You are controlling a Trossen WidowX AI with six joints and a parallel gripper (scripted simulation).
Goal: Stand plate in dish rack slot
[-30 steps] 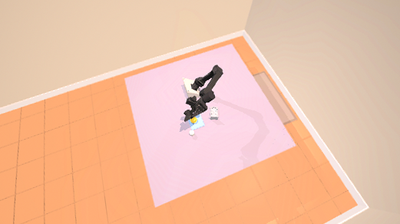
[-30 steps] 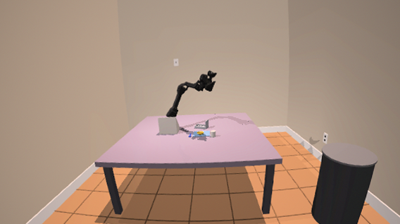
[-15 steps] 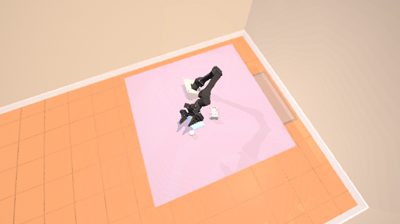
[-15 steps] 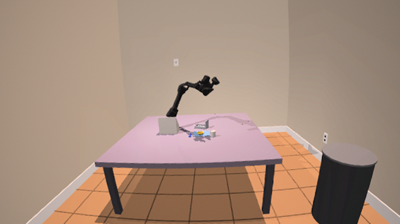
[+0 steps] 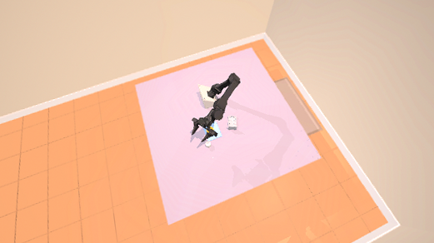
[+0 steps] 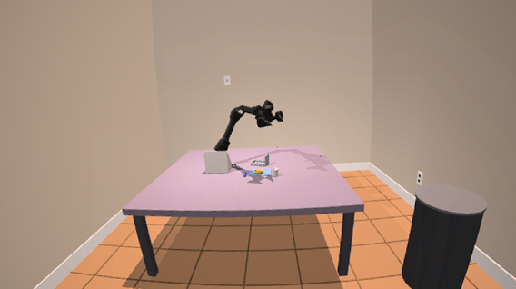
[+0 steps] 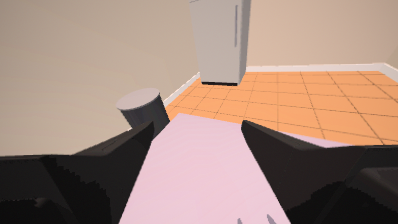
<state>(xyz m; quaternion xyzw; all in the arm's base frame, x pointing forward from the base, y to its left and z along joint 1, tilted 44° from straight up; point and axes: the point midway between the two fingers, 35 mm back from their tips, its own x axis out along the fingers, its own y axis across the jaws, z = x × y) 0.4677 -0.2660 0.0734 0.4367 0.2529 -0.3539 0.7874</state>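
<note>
The yellow plate lies 350 mm below my gripper tip, 160 mm behind it and 100 mm to the left of it. From my gripper tip the other things lie so: light blue mat (370 mm below, 150 mm behind, 110 mm to the left); then blue spoon (370 mm below, 240 mm behind, 60 mm to the left); then white cup (350 mm below, 60 mm to the left, 30 mm behind).
</note>
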